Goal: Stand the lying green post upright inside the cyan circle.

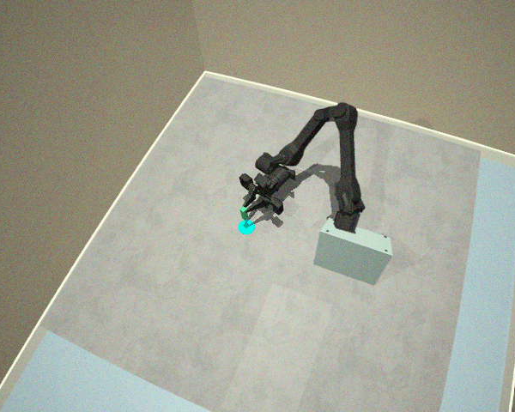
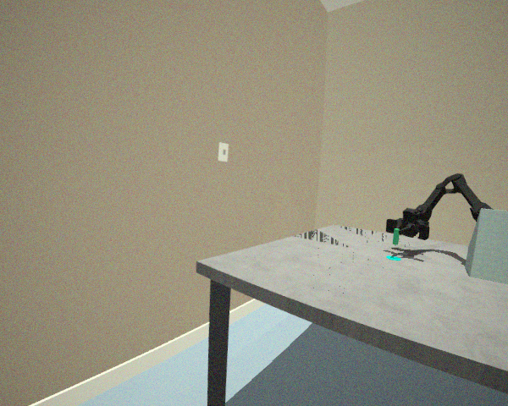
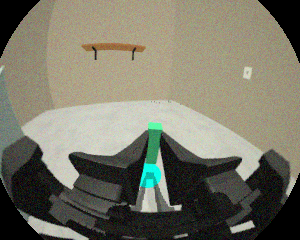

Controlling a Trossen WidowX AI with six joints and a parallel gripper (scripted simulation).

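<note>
The cyan circle lies 11 cm below my gripper tip. The rest, counted from my gripper tip: green post 2 cm below.
</note>
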